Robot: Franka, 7 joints.
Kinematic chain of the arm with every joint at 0, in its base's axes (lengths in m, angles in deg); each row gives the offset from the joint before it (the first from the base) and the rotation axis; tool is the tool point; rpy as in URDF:
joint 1: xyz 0 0 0.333 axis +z
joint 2: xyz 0 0 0 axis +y
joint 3: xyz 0 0 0.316 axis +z
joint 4: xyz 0.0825 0 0 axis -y
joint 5: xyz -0.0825 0 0.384 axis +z
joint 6: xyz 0 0 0 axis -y
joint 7: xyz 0.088 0 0 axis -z
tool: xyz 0 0 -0.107 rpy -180 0 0
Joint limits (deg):
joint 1: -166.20..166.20
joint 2: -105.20..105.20
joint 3: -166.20..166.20
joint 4: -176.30..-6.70
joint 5: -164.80..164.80
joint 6: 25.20..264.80
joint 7: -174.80..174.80
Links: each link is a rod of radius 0.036 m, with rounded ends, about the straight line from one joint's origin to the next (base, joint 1, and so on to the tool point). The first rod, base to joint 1, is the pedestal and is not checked.
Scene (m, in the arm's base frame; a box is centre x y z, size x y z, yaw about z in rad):
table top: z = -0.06
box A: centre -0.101 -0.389 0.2 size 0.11 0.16 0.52 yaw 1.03
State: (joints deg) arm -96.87 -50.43 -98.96 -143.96 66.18 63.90 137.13
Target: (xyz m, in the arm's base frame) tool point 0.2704 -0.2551 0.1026
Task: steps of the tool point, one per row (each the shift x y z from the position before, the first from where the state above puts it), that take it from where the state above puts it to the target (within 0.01 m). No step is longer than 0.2 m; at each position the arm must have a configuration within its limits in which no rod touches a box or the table.
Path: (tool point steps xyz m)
1: -0.0275 -0.0867 0.0143
2: -0.0044 -0.0976 0.0192
3: 0.0229 -0.1021 0.0242
4: 0.0523 -0.0984 0.0290
5: 0.0813 -0.0857 0.0333
6: 0.1067 -0.0638 0.0370
7: 0.1256 -0.0339 0.0398
8: 0.1351 0.0017 0.0416
9: 0.1337 0.0945 -0.0886
10: 0.0527 0.0986 -0.1576
11: 0.0044 0.0288 -0.0858
12: -0.0165 0.0368 -0.0982
13: -0.0282 0.0546 -0.0880

